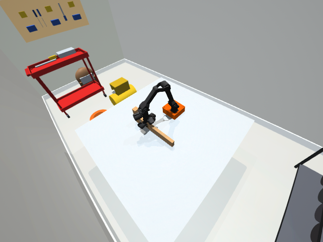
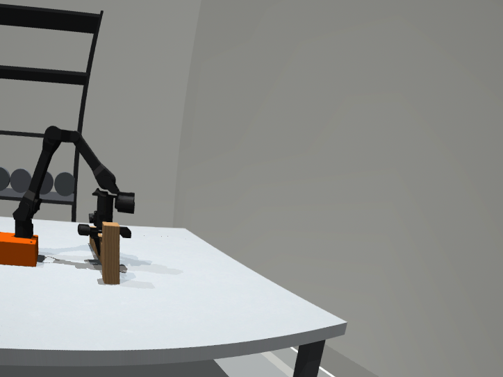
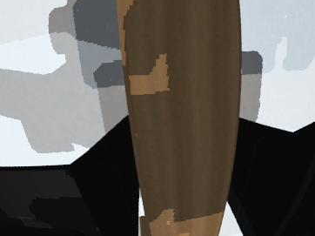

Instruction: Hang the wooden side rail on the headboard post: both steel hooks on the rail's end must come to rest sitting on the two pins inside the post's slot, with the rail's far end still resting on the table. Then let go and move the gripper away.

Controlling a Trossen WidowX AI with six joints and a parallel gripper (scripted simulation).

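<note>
My gripper tip is now 10 mm short of the wooden headboard post, 150 mm to the left of it and 40 mm below it.
</note>
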